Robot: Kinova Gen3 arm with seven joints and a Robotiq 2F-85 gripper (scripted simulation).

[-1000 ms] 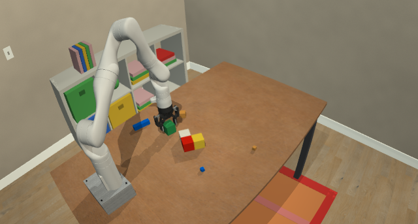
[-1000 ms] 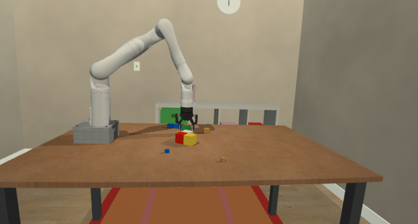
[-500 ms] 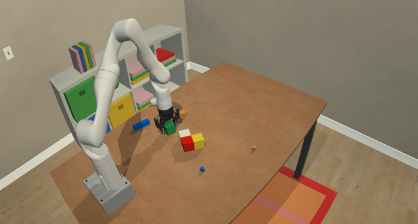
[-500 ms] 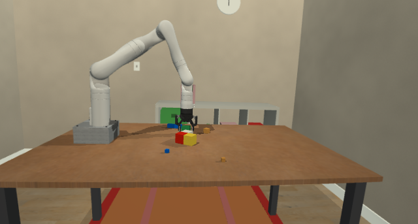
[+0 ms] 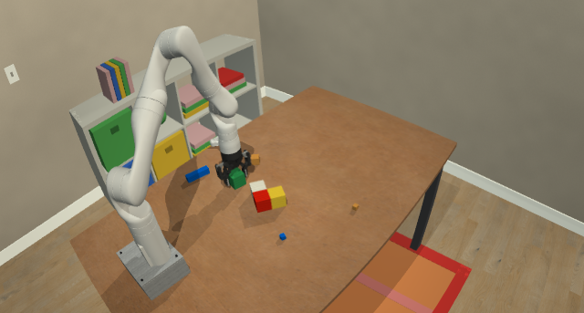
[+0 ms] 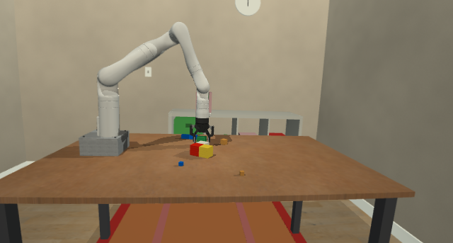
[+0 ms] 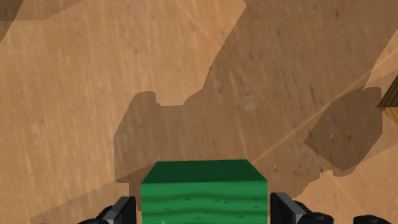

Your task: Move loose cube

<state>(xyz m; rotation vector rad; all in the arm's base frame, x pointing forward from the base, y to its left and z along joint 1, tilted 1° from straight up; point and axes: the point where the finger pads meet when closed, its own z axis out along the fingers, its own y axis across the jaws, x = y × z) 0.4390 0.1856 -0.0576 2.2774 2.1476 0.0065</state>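
My hand is right at the green cube. Also, from my hand: red cube (160 mm to the right); white cube (20 mm ahead, 120 mm to the right); small orange block (130 mm ahead, 50 mm to the left, 10 mm below).
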